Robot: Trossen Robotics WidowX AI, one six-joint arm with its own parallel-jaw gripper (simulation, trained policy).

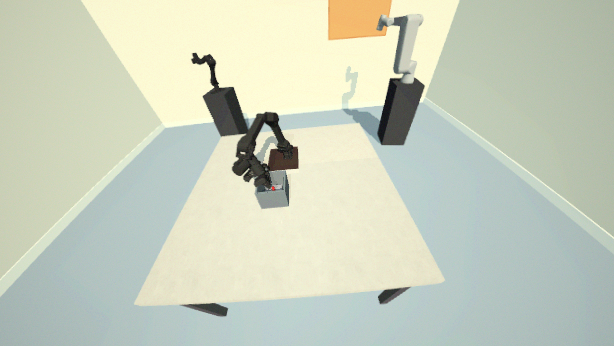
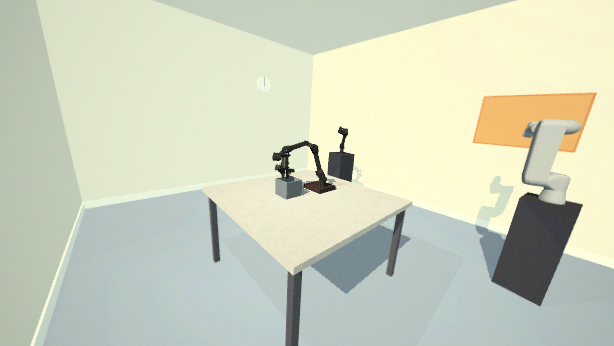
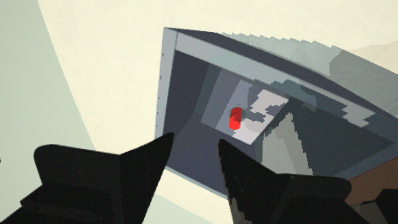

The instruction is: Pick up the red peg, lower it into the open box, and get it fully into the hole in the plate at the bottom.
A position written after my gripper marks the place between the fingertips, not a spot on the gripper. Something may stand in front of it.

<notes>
I see my gripper (image 3: 196, 140) and a grey box (image 1: 267, 199).
The grey box shows as well in image 3 (image 3: 324, 129).
</notes>
